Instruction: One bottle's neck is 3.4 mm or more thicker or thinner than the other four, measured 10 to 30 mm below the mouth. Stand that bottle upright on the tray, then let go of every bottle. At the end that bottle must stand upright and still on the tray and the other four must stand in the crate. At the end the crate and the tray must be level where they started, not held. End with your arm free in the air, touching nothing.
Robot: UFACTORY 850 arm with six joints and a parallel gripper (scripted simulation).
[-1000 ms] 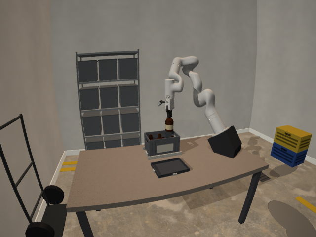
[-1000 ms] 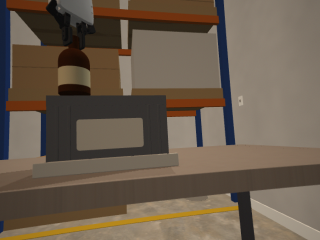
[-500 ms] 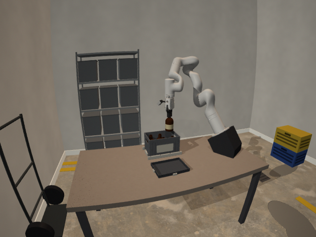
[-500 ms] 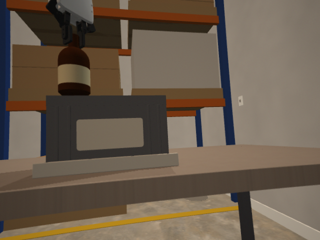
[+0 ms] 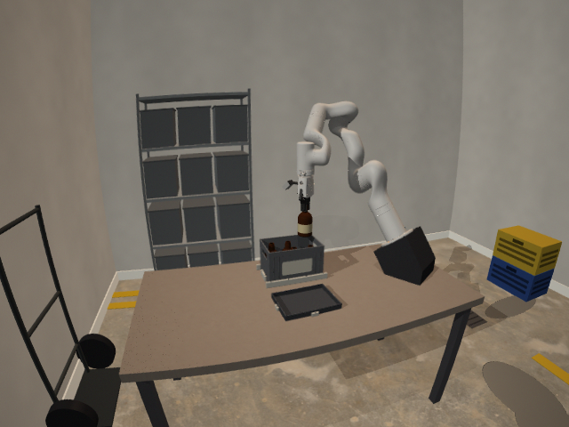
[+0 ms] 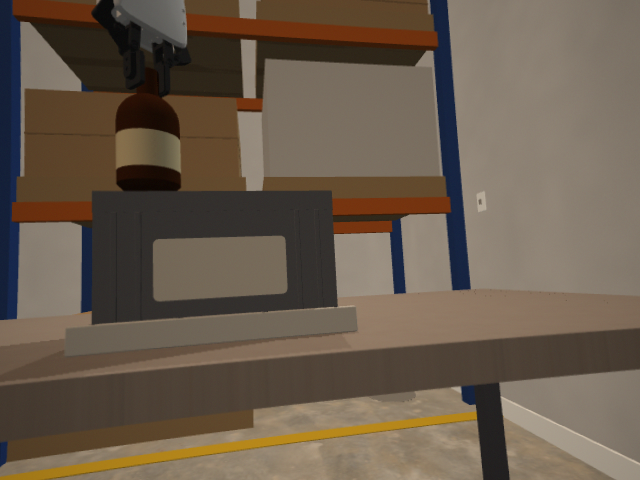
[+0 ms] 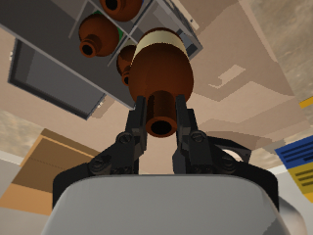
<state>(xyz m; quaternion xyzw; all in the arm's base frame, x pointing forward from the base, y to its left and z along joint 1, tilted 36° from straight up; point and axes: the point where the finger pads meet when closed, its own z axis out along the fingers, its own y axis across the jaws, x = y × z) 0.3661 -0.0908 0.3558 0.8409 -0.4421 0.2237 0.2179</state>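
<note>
My gripper is now 70 mm above the bottle. Round my hand: black tray: 320 mm below, 290 mm to the left, 190 mm ahead; dark grey crate: 250 mm below, 100 mm ahead, 20 mm to the left.
</note>
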